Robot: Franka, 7 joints.
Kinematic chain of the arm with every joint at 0, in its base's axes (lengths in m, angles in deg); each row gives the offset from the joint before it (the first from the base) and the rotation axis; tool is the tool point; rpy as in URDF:
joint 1: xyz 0 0 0.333 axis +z
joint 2: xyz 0 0 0 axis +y
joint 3: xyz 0 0 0.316 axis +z
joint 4: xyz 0.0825 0 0 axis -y
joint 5: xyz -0.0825 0 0.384 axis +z
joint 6: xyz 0 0 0 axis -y
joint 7: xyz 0.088 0 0 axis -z
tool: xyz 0 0 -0.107 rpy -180 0 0
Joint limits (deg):
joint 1: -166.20..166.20
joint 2: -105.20..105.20
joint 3: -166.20..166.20
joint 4: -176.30..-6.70
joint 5: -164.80..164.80
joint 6: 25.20..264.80
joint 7: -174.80..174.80
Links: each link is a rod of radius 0.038 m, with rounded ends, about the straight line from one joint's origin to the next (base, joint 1, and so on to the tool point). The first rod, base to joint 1, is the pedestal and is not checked.
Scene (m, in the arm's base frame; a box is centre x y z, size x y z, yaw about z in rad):
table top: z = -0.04
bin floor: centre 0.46 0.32 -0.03 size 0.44 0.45 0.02 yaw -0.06
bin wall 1: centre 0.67 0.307 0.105 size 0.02 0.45 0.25 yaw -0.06
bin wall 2: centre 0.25 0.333 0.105 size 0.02 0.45 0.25 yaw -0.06
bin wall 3: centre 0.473 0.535 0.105 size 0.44 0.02 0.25 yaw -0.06
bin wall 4: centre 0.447 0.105 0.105 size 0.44 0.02 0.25 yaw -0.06
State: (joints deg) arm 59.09 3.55 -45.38 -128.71 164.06 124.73 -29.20
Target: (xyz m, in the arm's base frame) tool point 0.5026 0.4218 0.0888
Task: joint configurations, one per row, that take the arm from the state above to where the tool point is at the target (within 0.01 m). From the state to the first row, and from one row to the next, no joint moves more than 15 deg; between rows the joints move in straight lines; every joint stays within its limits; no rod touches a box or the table.
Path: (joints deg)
1: 59.97 15.99 -40.42 -121.87 164.00 123.70 -29.20
2: 60.84 28.44 -35.47 -115.04 163.94 122.67 -29.20
3: 61.72 40.88 -30.51 -108.20 163.89 121.64 -29.20
4: 62.59 53.33 -25.55 -101.37 163.83 120.61 -29.20

